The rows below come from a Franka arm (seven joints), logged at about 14 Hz.
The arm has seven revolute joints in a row. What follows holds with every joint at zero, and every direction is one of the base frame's. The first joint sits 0.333 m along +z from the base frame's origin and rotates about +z. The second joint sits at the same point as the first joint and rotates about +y. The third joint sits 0.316 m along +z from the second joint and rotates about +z. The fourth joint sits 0.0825 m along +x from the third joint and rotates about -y. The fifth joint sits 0.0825 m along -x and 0.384 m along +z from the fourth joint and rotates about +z. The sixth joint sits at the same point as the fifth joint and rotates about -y. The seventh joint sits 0.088 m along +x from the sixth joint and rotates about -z. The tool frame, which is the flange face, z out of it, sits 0.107 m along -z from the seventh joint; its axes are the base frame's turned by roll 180, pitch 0 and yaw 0 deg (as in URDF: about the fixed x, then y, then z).
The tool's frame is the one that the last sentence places.
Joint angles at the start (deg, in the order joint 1, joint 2, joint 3, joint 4, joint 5, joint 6, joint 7):
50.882 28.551 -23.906 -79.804 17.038 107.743 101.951
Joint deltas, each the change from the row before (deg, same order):
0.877 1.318 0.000 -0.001 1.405 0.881 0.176
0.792 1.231 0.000 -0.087 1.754 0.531 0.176
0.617 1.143 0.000 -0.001 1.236 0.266 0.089
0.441 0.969 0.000 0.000 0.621 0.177 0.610
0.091 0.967 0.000 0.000 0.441 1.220 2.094
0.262 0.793 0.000 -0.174 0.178 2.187 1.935
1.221 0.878 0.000 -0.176 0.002 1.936 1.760
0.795 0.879 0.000 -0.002 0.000 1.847 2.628
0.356 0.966 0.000 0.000 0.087 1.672 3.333
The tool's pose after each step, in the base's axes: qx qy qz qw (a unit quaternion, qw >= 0); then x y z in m. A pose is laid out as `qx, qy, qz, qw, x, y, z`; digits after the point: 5 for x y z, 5 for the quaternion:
-0.78172, 0.62133, 0.04131, 0.03397, 0.58134, 0.39621, 0.42913
-0.78108, 0.62135, 0.05281, 0.03248, 0.57683, 0.40782, 0.41504
-0.78103, 0.62086, 0.06097, 0.02852, 0.57311, 0.41677, 0.40216
-0.77850, 0.62386, 0.06487, 0.02301, 0.57050, 0.42283, 0.39106
-0.76584, 0.63941, 0.06366, 0.02444, 0.57232, 0.42571, 0.38148
-0.75475, 0.65265, 0.05759, 0.03290, 0.57427, 0.42979, 0.37398
-0.75052, 0.65774, 0.05151, 0.03796, 0.56840, 0.44303, 0.36506
-0.73905, 0.67066, 0.04583, 0.04385, 0.56557, 0.45243, 0.35741
-0.72036, 0.69068, 0.04166, 0.04804, 0.56567, 0.45738, 0.34846

